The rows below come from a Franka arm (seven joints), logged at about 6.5 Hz.
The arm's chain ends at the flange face. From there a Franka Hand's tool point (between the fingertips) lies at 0.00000 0.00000 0.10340 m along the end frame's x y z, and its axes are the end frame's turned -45 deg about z.
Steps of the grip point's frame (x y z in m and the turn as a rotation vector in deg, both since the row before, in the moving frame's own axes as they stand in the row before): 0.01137, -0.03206, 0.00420, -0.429, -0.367, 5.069; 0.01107, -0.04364, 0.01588, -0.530, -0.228, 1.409; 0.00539, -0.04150, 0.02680, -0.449, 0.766, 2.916; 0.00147, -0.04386, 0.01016, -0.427, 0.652, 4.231; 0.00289, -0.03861, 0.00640, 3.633, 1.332, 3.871; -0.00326, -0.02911, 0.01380, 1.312, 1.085, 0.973; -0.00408, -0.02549, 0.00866, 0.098, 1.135, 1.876; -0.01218, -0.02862, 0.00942, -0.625, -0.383, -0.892
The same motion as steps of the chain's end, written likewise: -0.01466, -0.03173, 0.00421, -0.563, 0.044, 5.069; -0.02340, -0.03966, 0.01589, -0.536, 0.214, 1.409; -0.02709, -0.03279, 0.02681, 0.224, 0.859, 2.916; -0.03136, -0.03182, 0.01017, 0.159, 0.763, 4.231; -0.02254, -0.02292, 0.00664, 3.511, -1.627, 3.871; -0.02263, -0.01522, 0.01385, 1.695, -0.161, 0.973; -0.02226, -0.01359, 0.00868, 0.872, 0.733, 1.876; -0.02917, -0.01291, 0.00943, -0.713, 0.171, -0.892
